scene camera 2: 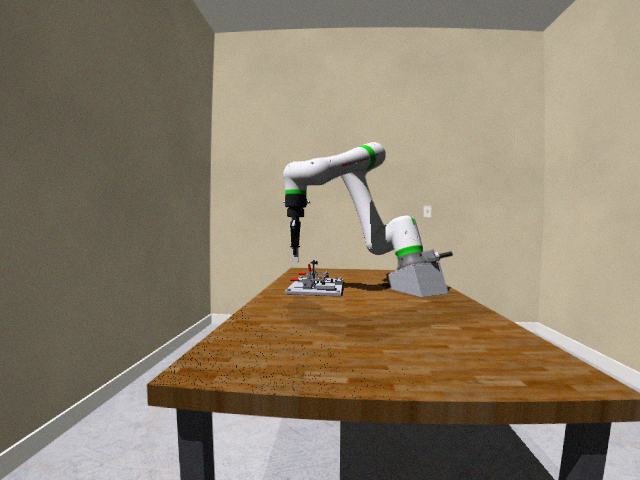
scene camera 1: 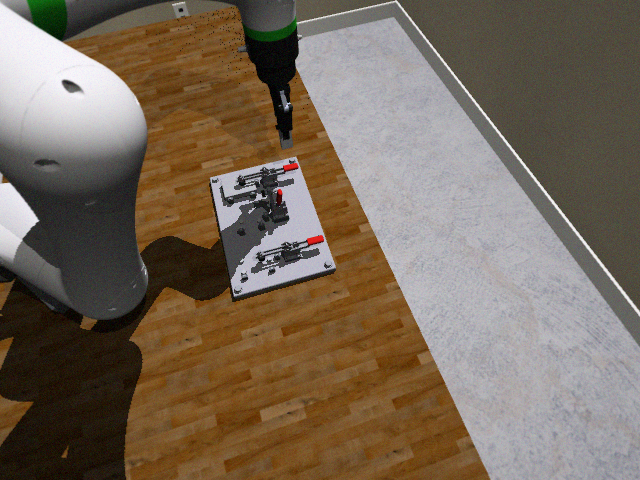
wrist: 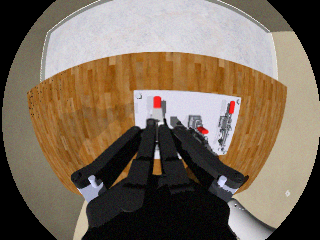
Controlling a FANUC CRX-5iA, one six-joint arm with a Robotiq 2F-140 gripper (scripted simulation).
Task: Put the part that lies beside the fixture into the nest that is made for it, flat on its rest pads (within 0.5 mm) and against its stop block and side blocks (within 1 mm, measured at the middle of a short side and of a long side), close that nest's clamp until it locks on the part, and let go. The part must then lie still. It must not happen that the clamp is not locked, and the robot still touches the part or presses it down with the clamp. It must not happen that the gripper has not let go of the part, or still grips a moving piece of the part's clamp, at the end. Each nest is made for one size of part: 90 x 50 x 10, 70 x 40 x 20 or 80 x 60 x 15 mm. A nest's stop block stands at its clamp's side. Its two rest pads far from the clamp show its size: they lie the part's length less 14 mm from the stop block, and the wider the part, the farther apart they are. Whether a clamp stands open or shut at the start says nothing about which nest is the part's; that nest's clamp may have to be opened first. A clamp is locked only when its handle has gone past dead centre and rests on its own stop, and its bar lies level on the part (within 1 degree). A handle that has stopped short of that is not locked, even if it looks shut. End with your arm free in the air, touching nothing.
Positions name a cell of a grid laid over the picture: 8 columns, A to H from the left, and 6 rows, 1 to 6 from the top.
Observation:
In view: my gripper (scene camera 1: D2) and a grey fixture plate (wrist: E3).
My gripper also shows in the wrist view (wrist: D3).

